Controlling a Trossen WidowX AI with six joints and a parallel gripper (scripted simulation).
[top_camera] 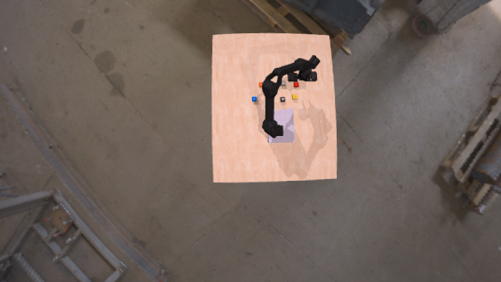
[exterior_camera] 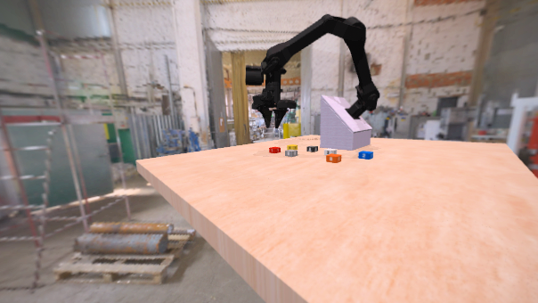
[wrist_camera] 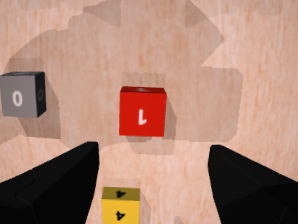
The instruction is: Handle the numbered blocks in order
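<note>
Now: gripper tip 10 mm past the red block and 90 mm above it. The rest, counted from my gripper tip: grey block: 100 mm to the left, 90 mm below; dark block: 120 mm behind, 110 mm to the left, 90 mm below; yellow block: 100 mm behind, 20 mm to the left, 90 mm below.
</note>
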